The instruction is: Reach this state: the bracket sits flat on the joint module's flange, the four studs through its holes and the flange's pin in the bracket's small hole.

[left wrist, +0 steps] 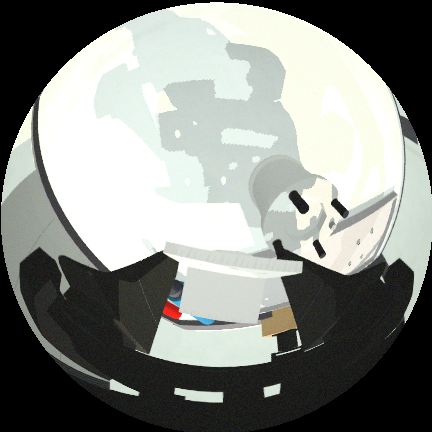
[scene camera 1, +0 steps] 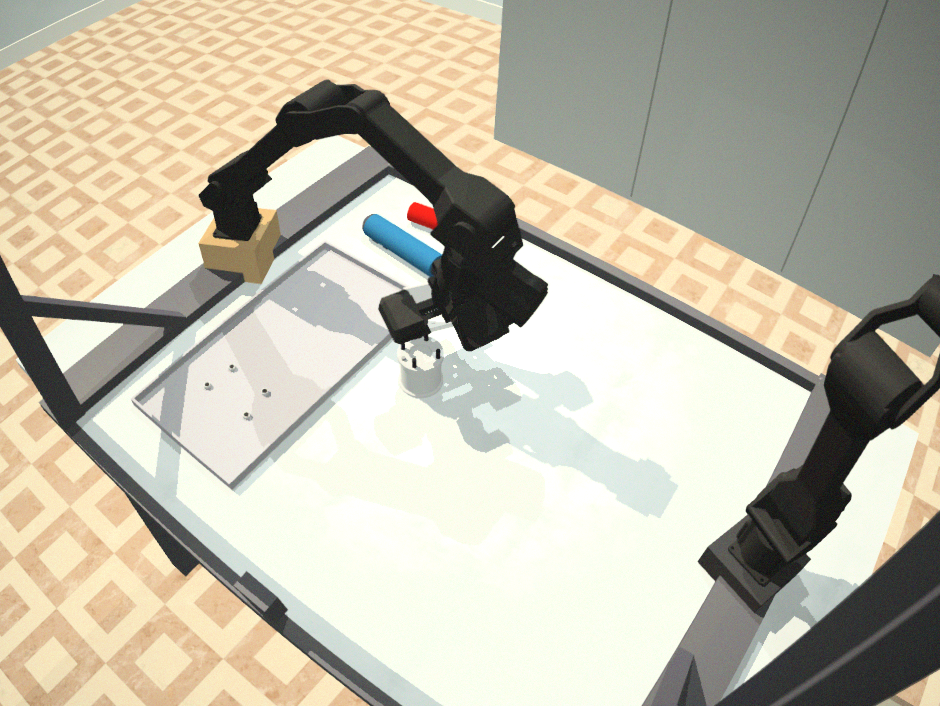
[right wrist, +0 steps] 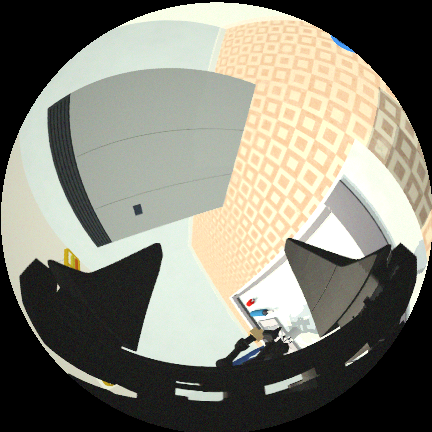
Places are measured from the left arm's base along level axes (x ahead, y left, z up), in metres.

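Pixels of known places: left gripper, between the fingertips: (left wrist: 230, 253) (scene camera 1: 442, 326) (right wrist: 281, 331); right gripper, between the fingertips: (right wrist: 224, 247); left arm's base, origin of its link: (left wrist: 285, 331) (scene camera 1: 237, 226) (right wrist: 252, 337); right arm's base, origin of its link: (scene camera 1: 760, 553).
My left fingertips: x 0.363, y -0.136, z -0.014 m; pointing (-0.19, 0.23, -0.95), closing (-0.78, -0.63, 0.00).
Ahead of a thing's pixels: the offset from my left fingertips to its top centre.
The joint module {0.019 m back, 0.053 m right, 0.014 m up} (scene camera 1: 421, 379) (left wrist: 270, 185) is a white cylinder standing upright on the table, its flange up. Four black studs rise from the flange, and a small pin shows near its rim in the left wrist view. My left gripper (scene camera 1: 439, 307) (left wrist: 230, 253) is shut on the light grey bracket {0.008 m back, 0.013 m left, 0.037 m up} (left wrist: 222, 295), which is apart from the module. One bracket plate is seen nearly edge-on in the left wrist view, so its holes are hidden. The bracket is largely hidden by the gripper in the scene view. My right gripper (right wrist: 224, 247) is open and empty, away from the module.
A shallow grey tray {0.230 m back, 0.046 m right, 0.044 m down} (scene camera 1: 319, 357) with several small nuts lies at the left of the scene view, close to the module. A blue cylinder {0.074 m back, 0.181 m left, 0.019 m down} (scene camera 1: 402, 244) and a red cylinder {0.064 m back, 0.275 m left, 0.026 m down} (scene camera 1: 421, 215) lie behind the left gripper. A grey cabinet (scene camera 1: 683, 113) stands beyond the table.
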